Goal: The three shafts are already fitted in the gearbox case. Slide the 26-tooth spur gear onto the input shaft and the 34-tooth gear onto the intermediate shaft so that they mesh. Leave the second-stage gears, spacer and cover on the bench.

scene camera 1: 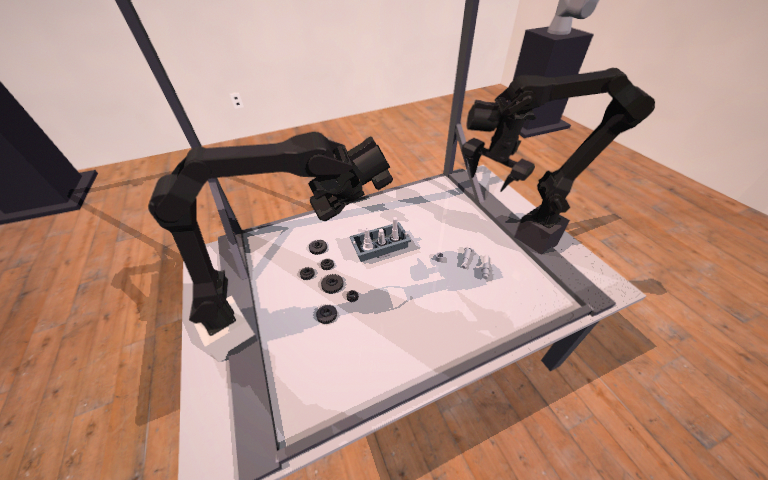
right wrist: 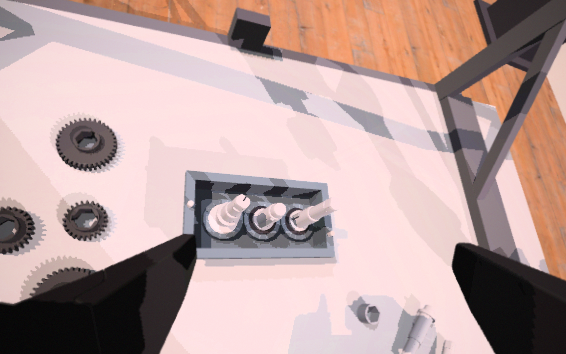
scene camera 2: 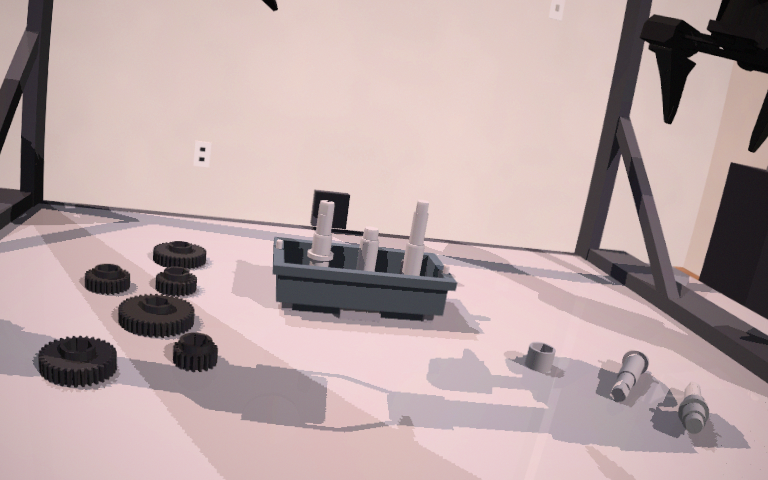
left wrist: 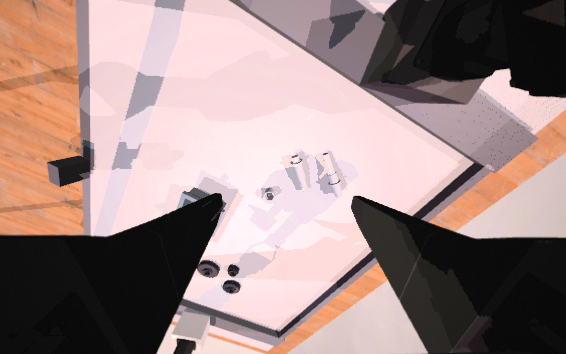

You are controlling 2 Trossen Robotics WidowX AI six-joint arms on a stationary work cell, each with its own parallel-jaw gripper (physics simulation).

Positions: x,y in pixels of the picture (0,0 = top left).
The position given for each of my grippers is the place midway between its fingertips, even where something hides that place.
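I find my left gripper in scene camera 1 (pixel 486 184), in the left wrist view (pixel 288 200) and also in scene camera 2 (pixel 707 137), but my left gripper is out of frame in the right wrist view. There is a dark raised border (scene camera 2: pixel 734 337), and (scene camera 1: pixel 503 222) is the same spot on that border. As for a frame post, (right wrist: pixel 528 33) and (scene camera 1: pixel 452 135) are the same spot on it.
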